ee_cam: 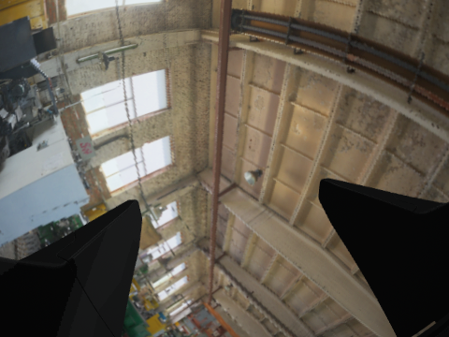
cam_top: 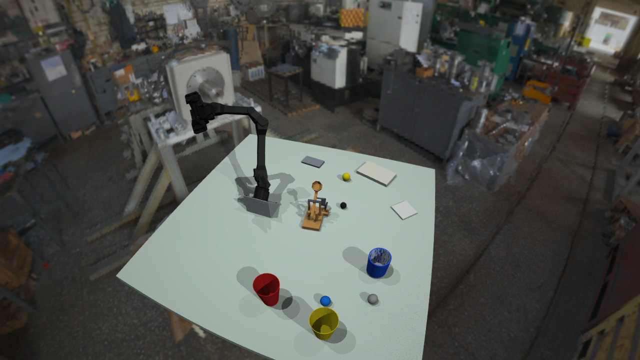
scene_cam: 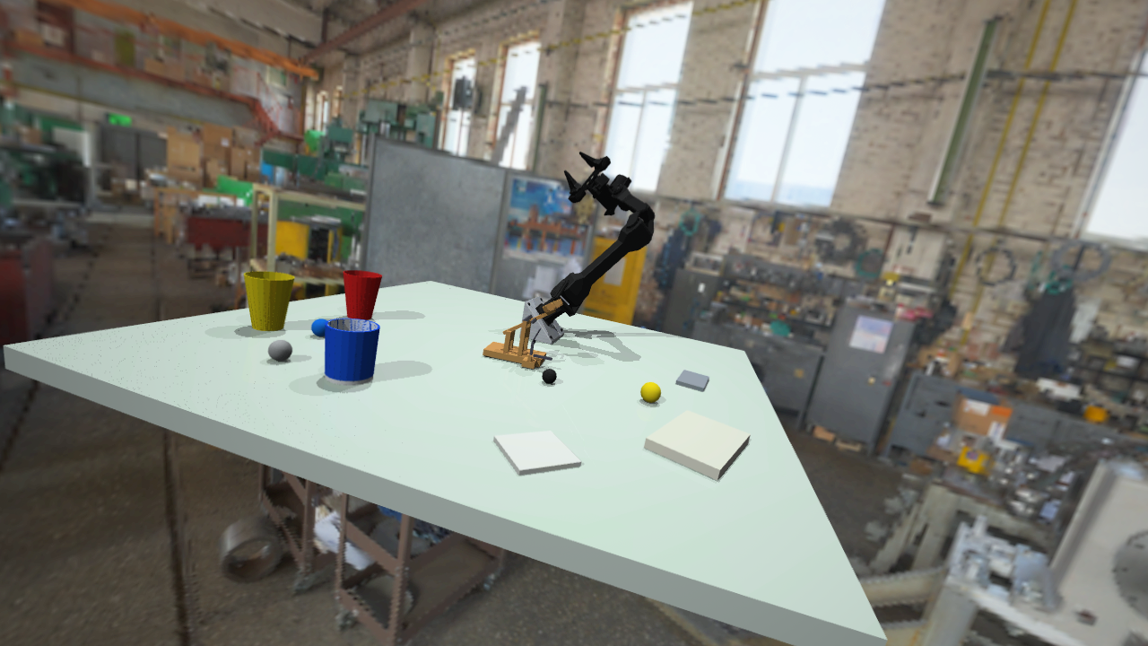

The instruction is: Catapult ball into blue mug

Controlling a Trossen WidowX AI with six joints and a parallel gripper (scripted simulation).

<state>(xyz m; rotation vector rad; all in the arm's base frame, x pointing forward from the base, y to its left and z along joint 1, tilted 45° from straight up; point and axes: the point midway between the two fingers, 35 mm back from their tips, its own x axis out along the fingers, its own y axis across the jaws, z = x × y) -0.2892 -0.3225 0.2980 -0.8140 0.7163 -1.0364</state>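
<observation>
The catapult is 530 mm ahead of my gripper tip, 80 mm to the left of it and 470 mm below it. From my gripper tip the other things lie so: grey slab 380 mm ahead, 490 mm to the left, 540 mm below; black ball 630 mm ahead, 160 mm to the left, 520 mm below; red cup 470 mm ahead, 410 mm to the right, 510 mm below.
</observation>
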